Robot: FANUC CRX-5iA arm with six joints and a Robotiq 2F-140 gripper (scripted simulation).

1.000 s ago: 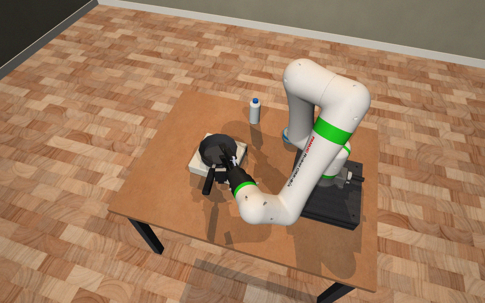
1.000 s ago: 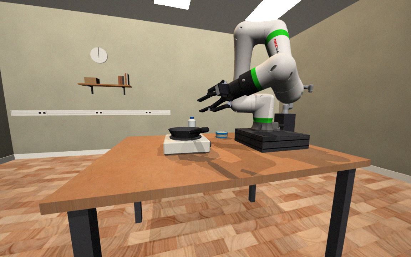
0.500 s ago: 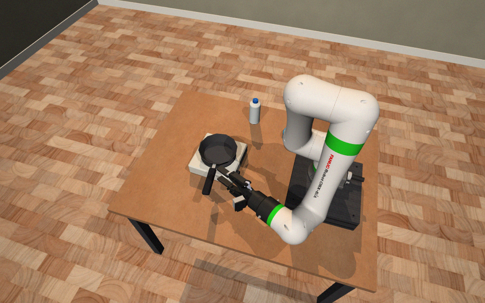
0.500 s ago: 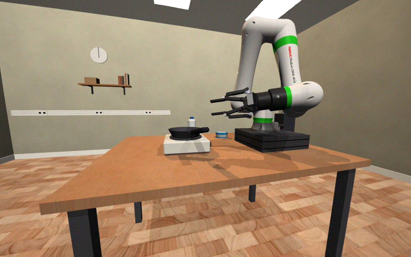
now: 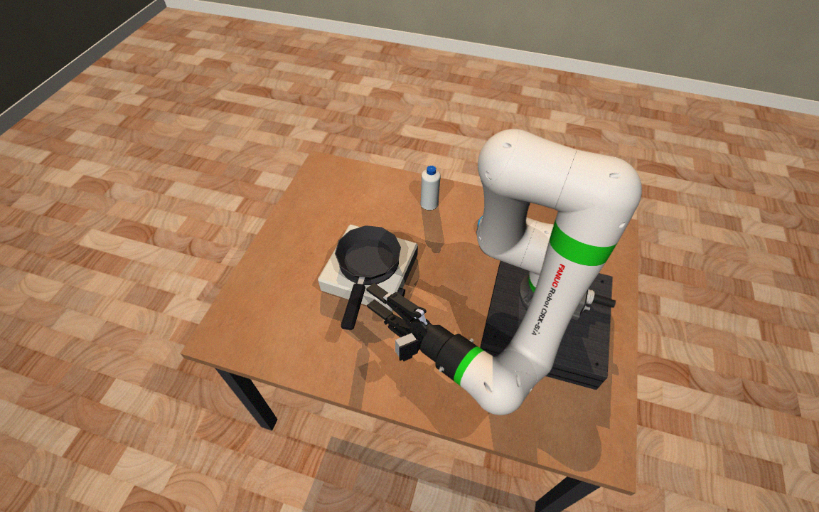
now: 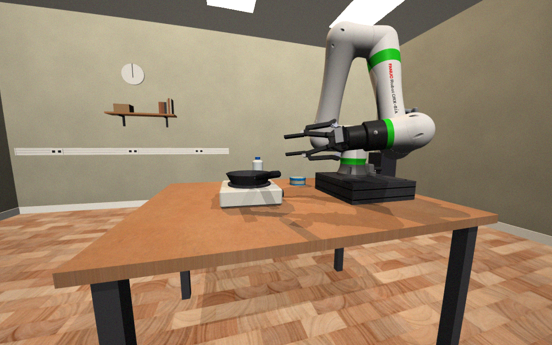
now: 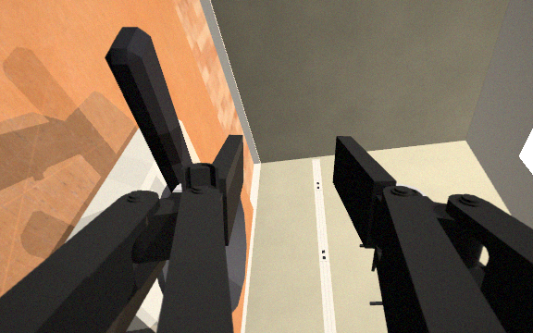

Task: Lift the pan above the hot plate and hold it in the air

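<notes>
My gripper is now 120 mm short of the black pan, 160 mm to the left of it and 130 mm above it. Also, from my hand: white hot plate (110 mm ahead, 220 mm to the right, 200 mm below); white roll (200 mm behind, 520 mm to the right, 220 mm below).
</notes>
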